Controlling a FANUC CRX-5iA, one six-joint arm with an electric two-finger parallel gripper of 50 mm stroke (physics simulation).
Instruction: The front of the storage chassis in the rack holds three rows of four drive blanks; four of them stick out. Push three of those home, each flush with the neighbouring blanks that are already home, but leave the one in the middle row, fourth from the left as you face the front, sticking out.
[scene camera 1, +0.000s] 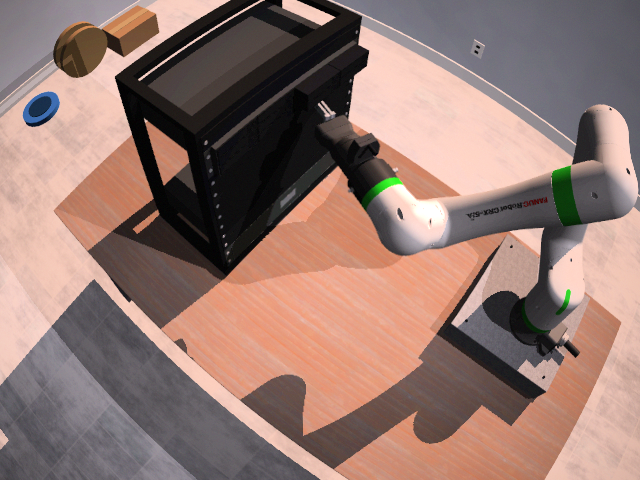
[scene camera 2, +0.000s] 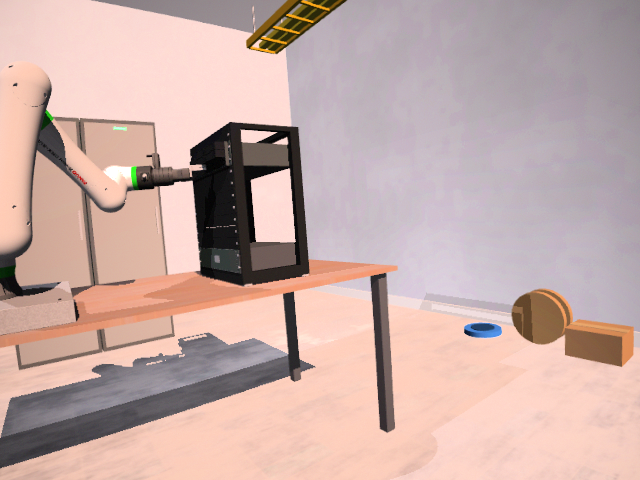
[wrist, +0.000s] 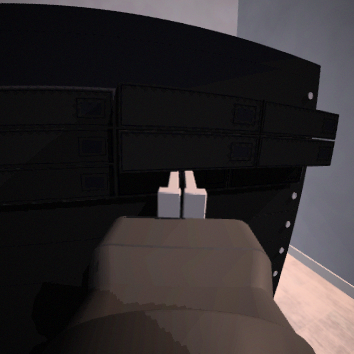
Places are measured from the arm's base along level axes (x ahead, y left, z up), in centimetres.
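Pixels of known places: gripper, between the fingertips: (scene camera 1: 314, 99) (scene camera 2: 206, 167) (wrist: 180, 177); arm's base, origin of its link: (scene camera 1: 530, 321).
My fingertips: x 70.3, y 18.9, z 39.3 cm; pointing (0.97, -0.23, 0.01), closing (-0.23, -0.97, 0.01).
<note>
Ahead of a thing's pixels: the offset from my fingertips to its middle. "*": to the spot under its first point. Level surfaces: height alone.
The rack (scene camera 1: 196, 155) (scene camera 2: 299, 206) holds the dark chassis with its drive blanks. In the wrist view four blanks stick out: top row third @(* dx -2.1, dy +1.1, dz +5.4 cm) (wrist: 175, 106), top row fourth @(* dx -0.7, dy -10.1, dz +5.4 cm) (wrist: 295, 119), middle row third @(* dx -2.1, dy +0.6, dz +2.5 cm) (wrist: 180, 150) and middle row fourth @(* dx -0.7, dy -10.3, dz +2.5 cm) (wrist: 292, 151). The second-column blanks @(dx +6.2, dy +11.4, dz +5.3 cm) (wrist: 55, 107) to their left sit back, flush. The bottom row right half is recessed, in deep shadow. My gripper (scene camera 1: 321, 103) (scene camera 2: 202, 166) (wrist: 180, 177) is shut and empty. Its tips are at the lower edge of the middle row third blank; whether they touch it or lie beneath it is unclear.
The rack stands on the wooden table @(dz -46.8 cm) (scene camera 1: 310, 320) (scene camera 2: 336, 268). The robot's base plate (scene camera 1: 465, 335) (scene camera 2: 41, 307) is at the table's other end. A cable ladder (scene camera 2: 294, 23) hangs overhead. A carton (scene camera 1: 131, 31) (scene camera 2: 594, 343) and a blue ring (scene camera 1: 28, 117) (scene camera 2: 482, 334) are on the floor.
</note>
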